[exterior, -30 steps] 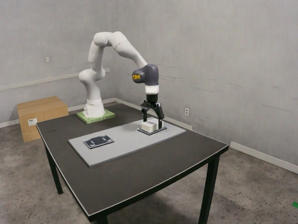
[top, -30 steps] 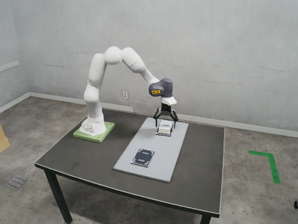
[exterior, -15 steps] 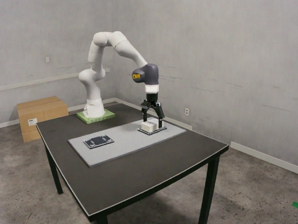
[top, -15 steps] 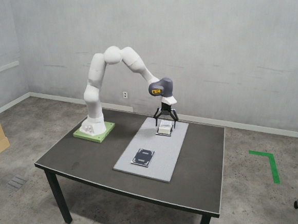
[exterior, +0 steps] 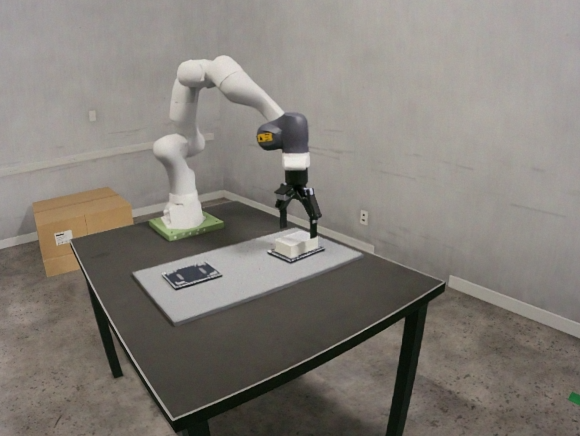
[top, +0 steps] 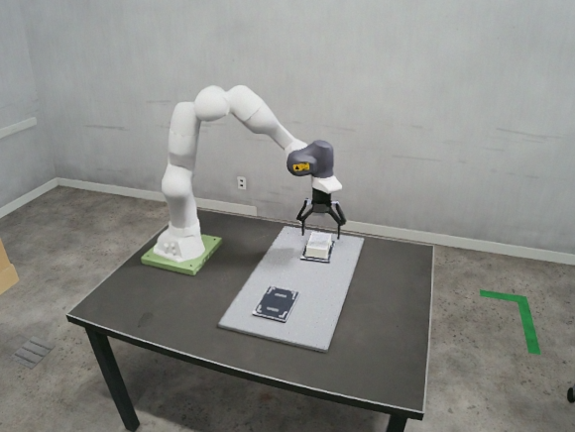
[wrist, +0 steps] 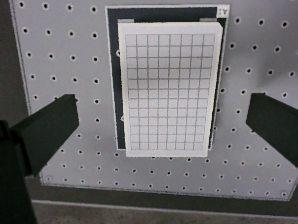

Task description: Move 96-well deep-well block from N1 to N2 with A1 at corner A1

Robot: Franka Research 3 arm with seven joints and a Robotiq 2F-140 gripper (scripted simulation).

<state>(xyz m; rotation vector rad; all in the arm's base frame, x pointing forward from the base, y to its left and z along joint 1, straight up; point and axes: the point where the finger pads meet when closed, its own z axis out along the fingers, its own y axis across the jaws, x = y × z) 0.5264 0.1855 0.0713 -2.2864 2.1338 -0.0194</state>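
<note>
Now: hand 1 cm past the white 96-well deep-well block and 5 cm above it. Round my hand: plate nest N2: 1 cm behind, 8 cm below; then plate nest N1: 6 cm behind, 38 cm to the right, 8 cm below.
</note>
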